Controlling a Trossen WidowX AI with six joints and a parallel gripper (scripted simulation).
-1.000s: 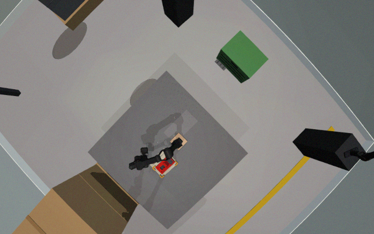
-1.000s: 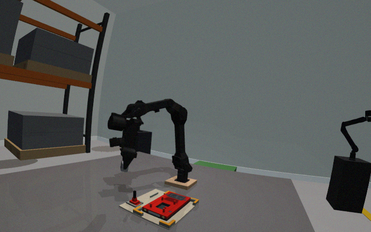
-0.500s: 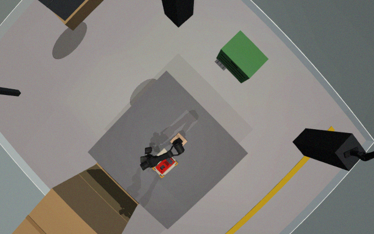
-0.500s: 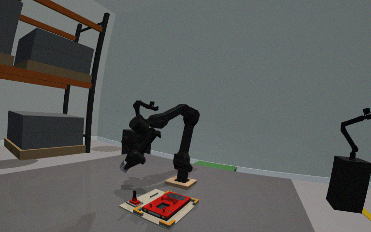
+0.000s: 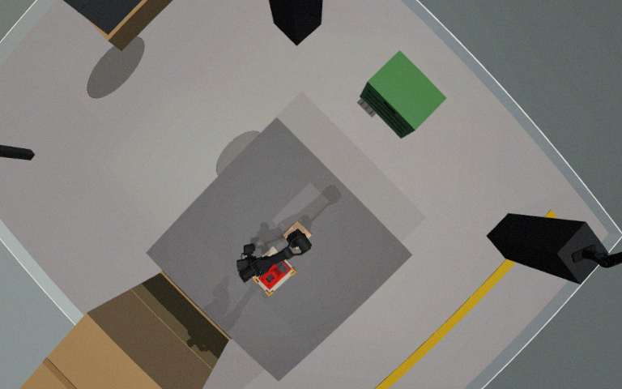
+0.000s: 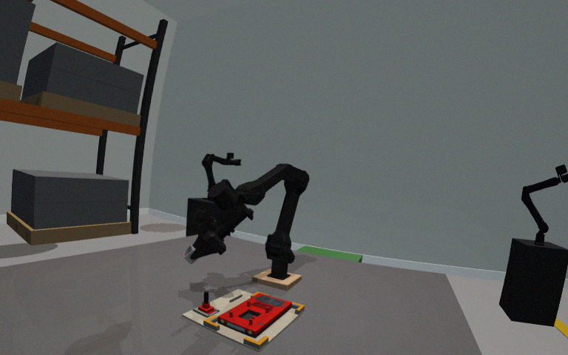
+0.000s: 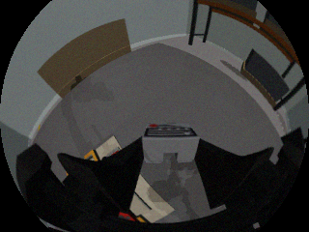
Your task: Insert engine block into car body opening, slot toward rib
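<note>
Right now my gripper tip is 11 cm to the right of the black post, 9 cm above it and 5 cm short of it. Also, from my gripper tip: engine block (1 cm to the left, 1 cm behind).
</note>
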